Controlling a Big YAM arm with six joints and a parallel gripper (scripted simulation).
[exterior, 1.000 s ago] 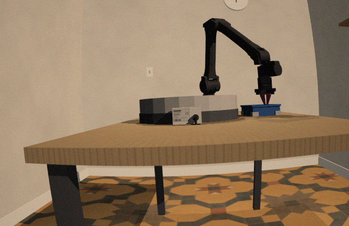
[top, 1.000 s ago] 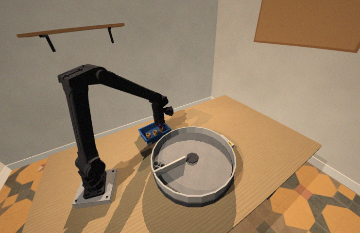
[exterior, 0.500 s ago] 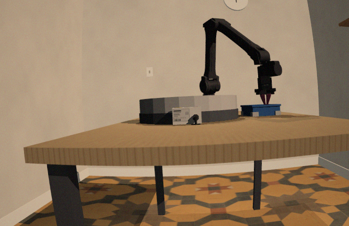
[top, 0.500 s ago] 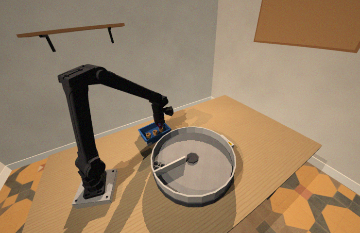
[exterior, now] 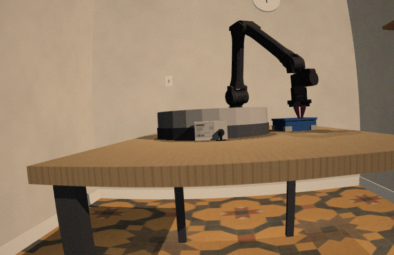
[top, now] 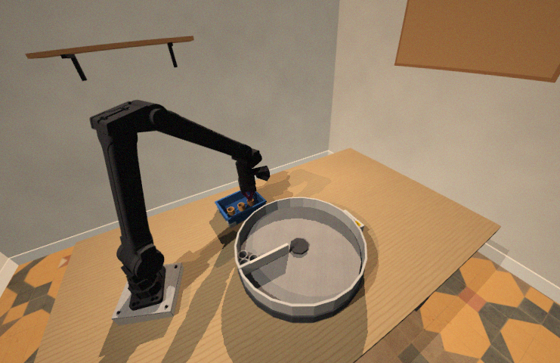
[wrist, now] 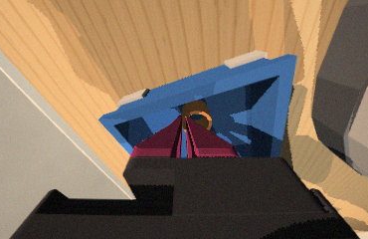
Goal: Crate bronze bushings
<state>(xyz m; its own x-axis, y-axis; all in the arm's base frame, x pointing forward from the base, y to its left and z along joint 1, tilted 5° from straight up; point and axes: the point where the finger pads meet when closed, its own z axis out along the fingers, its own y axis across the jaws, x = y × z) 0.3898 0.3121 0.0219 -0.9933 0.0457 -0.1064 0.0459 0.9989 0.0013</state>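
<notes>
The blue crate lies 5 cm behind my hand, 3 cm to the right of it and 1 cm below it. Also, from my hand: grey turning table 10 cm ahead, 35 cm to the right, 2 cm above.
</notes>
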